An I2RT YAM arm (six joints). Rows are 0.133 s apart.
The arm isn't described. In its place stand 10 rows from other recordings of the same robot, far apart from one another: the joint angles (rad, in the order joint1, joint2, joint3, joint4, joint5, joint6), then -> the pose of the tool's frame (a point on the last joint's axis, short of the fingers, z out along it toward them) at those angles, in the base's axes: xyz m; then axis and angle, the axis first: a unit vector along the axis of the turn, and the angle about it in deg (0 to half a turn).
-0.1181, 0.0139, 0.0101, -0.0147, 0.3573, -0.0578 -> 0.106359, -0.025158, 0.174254, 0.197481, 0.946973, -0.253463, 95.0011
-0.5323, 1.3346, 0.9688, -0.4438, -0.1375, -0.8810 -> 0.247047, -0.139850, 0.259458, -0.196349, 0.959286, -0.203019, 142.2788
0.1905, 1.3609, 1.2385, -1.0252, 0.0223, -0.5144 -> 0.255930, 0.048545, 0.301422, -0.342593, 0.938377, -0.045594, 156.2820
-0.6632, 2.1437, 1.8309, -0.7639, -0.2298, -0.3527 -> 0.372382, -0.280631, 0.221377, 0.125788, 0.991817, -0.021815, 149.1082
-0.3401, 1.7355, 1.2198, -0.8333, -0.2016, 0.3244 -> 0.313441, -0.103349, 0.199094, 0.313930, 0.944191, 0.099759, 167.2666
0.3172, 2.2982, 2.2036, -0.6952, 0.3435, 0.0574 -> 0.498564, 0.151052, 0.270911, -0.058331, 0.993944, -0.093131, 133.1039
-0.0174, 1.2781, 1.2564, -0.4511, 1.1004, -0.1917 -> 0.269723, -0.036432, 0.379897, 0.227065, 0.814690, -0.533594, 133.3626
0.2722, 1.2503, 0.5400, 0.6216, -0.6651, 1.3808 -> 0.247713, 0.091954, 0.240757, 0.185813, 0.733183, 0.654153, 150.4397
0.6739, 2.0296, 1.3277, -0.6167, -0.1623, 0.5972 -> 0.301136, 0.247856, 0.132148, -0.048166, 0.989075, 0.139323, 173.9080
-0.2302, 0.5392, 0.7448, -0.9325, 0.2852, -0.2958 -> 0.096896, -0.032995, 0.285927, 0.030581, 0.968552, -0.246926, 138.0776
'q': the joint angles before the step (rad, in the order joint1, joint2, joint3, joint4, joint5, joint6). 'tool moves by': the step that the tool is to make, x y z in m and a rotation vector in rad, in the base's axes. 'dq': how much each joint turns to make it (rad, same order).
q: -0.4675 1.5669 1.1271 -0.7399 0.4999 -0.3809
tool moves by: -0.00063 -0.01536 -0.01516 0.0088 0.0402 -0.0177
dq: -0.0446 0.0492 -0.0076 0.0332 0.0004 -0.0332
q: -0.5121 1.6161 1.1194 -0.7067 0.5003 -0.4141
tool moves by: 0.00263 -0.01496 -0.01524 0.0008 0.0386 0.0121
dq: -0.0363 0.0572 -0.0003 0.0522 0.0003 -0.0591
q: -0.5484 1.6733 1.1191 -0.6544 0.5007 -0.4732
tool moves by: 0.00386 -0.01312 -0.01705 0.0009 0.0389 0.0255
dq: -0.0274 0.0622 0.0000 0.0598 0.0000 -0.0645
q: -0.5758 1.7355 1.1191 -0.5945 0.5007 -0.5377
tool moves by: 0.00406 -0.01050 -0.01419 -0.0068 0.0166 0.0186
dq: -0.0191 0.0519 0.0000 0.0641 0.0004 -0.0462
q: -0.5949 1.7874 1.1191 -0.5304 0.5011 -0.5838
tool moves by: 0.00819 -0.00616 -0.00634 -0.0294 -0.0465 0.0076
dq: -0.0019 0.0301 0.0000 0.0895 -0.0053 -0.0092
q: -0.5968 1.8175 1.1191 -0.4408 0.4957 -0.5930
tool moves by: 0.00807 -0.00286 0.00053 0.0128 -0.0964 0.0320
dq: -0.0004 0.0065 0.0000 0.0790 -0.0724 0.0003
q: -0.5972 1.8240 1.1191 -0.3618 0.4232 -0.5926
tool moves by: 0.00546 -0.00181 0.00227 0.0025 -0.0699 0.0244
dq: 0.0000 0.0004 -0.0004 0.0573 -0.0480 0.0000
